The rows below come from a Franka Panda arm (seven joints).
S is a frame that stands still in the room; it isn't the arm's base.
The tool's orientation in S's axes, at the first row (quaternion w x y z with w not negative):
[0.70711 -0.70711 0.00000 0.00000]
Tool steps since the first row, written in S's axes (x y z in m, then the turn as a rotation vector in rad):
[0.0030 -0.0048 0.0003 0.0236 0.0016 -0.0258]
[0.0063 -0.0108 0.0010 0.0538 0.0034 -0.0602]
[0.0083 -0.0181 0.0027 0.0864 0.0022 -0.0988]
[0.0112 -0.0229 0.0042 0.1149 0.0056 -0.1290]
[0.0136 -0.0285 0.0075 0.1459 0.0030 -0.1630]
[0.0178 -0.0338 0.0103 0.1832 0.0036 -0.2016]
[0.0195 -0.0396 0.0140 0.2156 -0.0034 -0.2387]
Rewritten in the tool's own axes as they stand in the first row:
[0.0030 -0.0003 -0.0048 0.0236 0.0258 0.0016]
[0.0063 -0.0010 -0.0108 0.0538 0.0602 0.0034]
[0.0083 -0.0027 -0.0181 0.0864 0.0988 0.0022]
[0.0112 -0.0042 -0.0229 0.1149 0.1290 0.0056]
[0.0136 -0.0075 -0.0285 0.1459 0.1630 0.0030]
[0.0178 -0.0103 -0.0338 0.1832 0.2016 0.0036]
[0.0195 -0.0140 -0.0396 0.2156 0.2387 -0.0034]

